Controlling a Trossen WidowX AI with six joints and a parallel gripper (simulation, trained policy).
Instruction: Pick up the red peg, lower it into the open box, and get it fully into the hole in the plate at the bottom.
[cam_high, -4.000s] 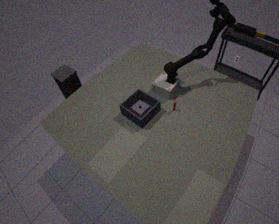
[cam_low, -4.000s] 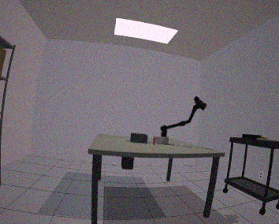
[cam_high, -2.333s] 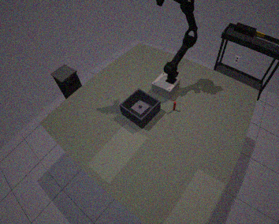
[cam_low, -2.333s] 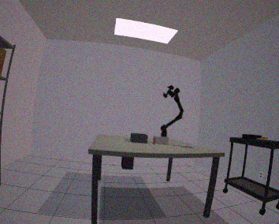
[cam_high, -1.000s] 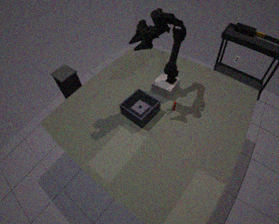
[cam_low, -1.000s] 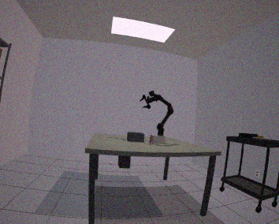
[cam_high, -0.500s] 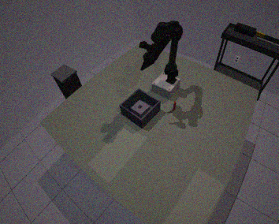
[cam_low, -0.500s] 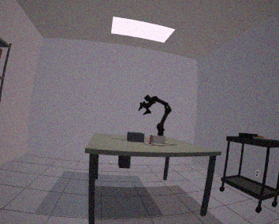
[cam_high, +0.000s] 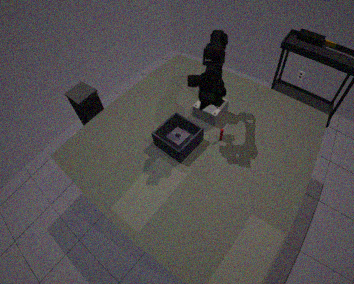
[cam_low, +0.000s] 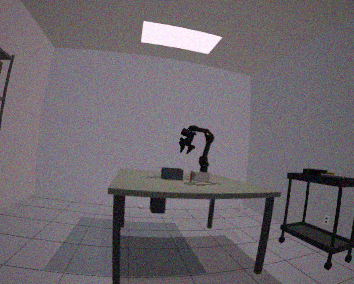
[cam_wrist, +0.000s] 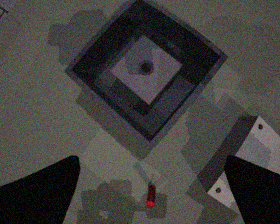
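Right now my gripper tip is 60 mm past the red peg, 100 mm to the right of it and 220 mm above it. From my gripper tip the other things lie so: dark box: 80 mm ahead, 80 mm to the right, 230 mm below; then pale plate: 80 mm ahead, 80 mm to the right, 210 mm below.
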